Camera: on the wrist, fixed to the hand. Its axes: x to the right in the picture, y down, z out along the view.
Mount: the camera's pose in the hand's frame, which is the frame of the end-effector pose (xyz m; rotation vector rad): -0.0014 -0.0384 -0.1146 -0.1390 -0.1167 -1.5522
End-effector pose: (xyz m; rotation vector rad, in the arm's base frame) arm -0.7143 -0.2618 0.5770 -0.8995 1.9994 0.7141
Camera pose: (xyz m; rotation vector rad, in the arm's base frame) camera -0.7338 -0.3684 0.6306 -1.9736 0.6614 -0.0351
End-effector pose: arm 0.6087 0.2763 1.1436 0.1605 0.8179 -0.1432
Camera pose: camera 0.5188 0.2614 1.0642 -0.6498 0.6716 -1.5296
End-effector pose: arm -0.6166 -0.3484 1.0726 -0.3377 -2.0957 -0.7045
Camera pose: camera -0.5585 -0.4475 1.1101 1.3650 -2.1151 -1.6733
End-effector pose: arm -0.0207 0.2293 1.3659 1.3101 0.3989 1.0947
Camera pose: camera -0.0943 0.2978 1.2988 0.5730 0.9788 -0.2670
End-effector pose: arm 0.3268 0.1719 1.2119 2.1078 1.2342 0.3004
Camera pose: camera 0.2422 0.2327 1.2732 0.5778 2.2225 -0.4179
